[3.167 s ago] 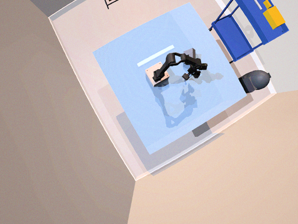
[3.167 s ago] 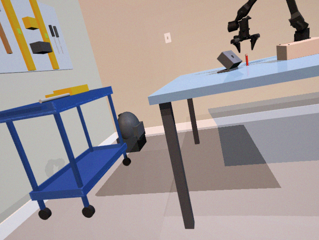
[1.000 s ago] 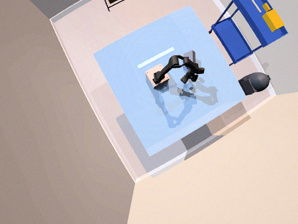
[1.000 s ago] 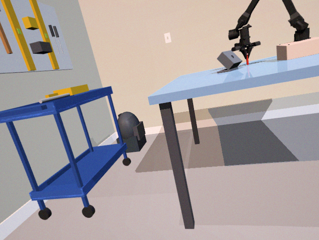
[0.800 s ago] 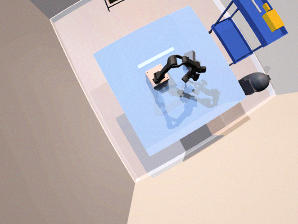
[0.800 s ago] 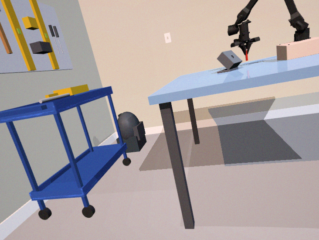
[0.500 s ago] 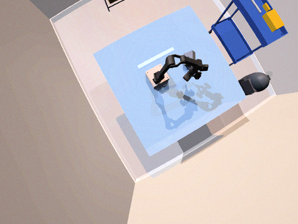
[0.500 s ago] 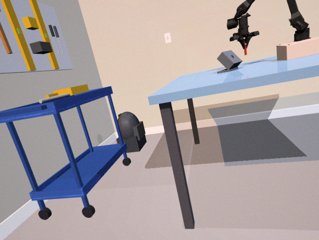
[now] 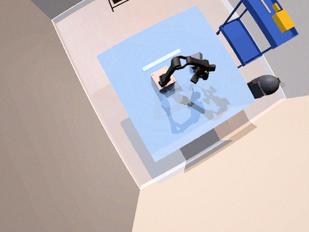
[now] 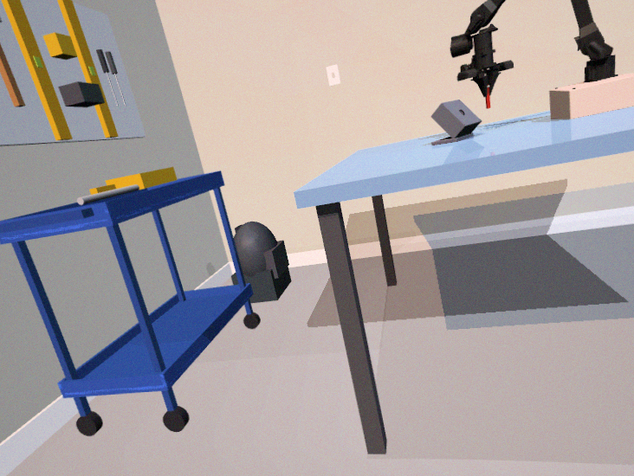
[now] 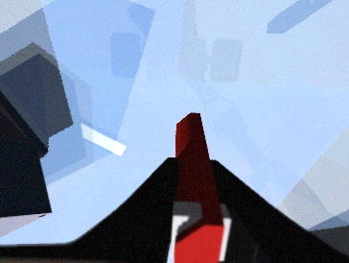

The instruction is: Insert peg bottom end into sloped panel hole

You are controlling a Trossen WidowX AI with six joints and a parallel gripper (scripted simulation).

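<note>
Now: the grey sloped panel 130 mm ahead of my gripper tip, 140 mm to the left of it and 50 mm below it. The rest, counted from my gripper tip: red peg (20 mm above).
</note>
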